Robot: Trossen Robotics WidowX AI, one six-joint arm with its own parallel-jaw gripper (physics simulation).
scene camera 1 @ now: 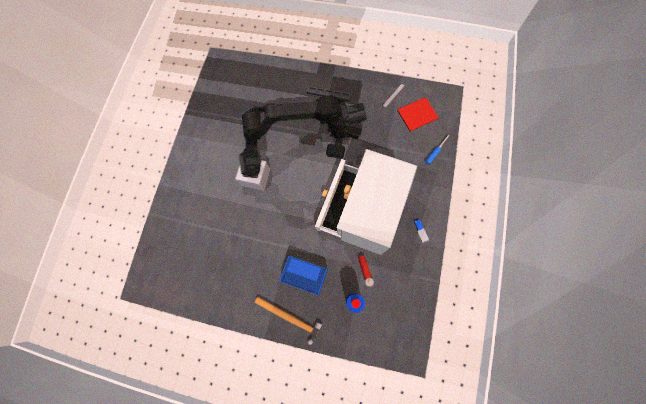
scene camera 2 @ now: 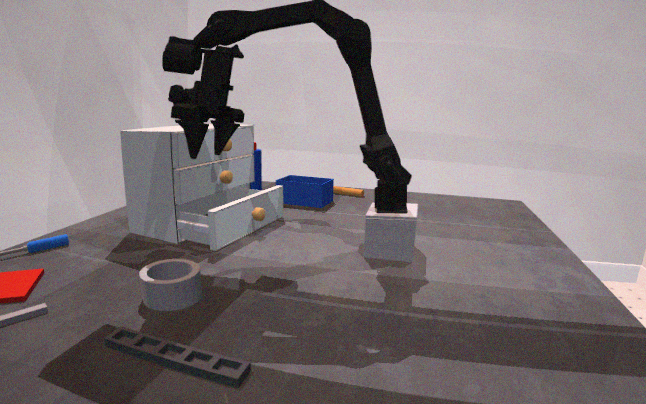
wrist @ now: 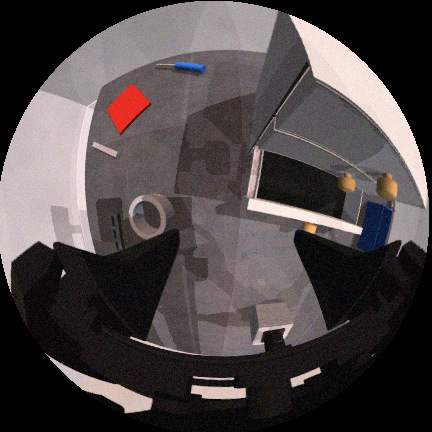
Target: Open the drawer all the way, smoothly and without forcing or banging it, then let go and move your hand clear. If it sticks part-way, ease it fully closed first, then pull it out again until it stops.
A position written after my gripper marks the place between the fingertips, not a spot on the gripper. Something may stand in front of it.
My gripper (scene camera 2: 205, 156) is open, with nothing in its grasp. The table carries a grey ring (scene camera 2: 172, 284), a dark rack (scene camera 2: 222, 369), a red block (scene camera 1: 419, 113) and a blue bin (scene camera 2: 316, 192). Further things: a white cabinet (scene camera 2: 218, 220).
The blue bin also shows in scene camera 1 (scene camera 1: 303, 275) and in the wrist view (wrist: 377, 217). The red block is seen too in the wrist view (wrist: 131, 102). The grey ring also shows in the wrist view (wrist: 136, 218).
